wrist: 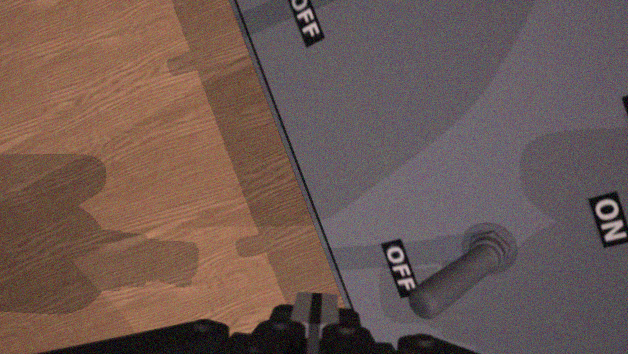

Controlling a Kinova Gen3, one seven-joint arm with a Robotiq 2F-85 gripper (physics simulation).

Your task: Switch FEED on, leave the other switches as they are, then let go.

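Frame: origin at the arm's base, x down, y back, z left, level; metres.
Where they show: gripper, fingertip midpoint: (315, 321).
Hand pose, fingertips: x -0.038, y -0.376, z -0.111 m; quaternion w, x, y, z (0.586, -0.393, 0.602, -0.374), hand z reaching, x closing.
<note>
After its pixels a point has its place.
A grey toggle switch (452, 280) {y -0.425, x -0.038, z -0.115 m} stands on the grey panel (400, 90) {y -0.438, x -0.004, z -0.045 m} at the lower right of the wrist view. Its lever leans from its round base toward the OFF label (399, 268) {y -0.413, x 0.010, z -0.117 m}, on the left side; the ON label (608, 219) {y -0.488, x -0.032, z -0.117 m} lies on the other side. No name label shows beside this switch, so I cannot tell whether it is FEED. My gripper (315, 321) {y -0.376, x -0.037, z -0.111 m} is shut and empty at the bottom of the view, left of the lever tip and apart from it in the picture, over the panel's left edge.
Another OFF label (306, 22) {y -0.413, x 0.010, z -0.001 m} shows at the top of the panel; its switch is out of view. The panel's straight edge runs down from the top to the gripper. A wooden table top (100, 110) {y -0.278, x 0.087, z 0.020 m} lies left of it, with shadows of the arm and the switches.
</note>
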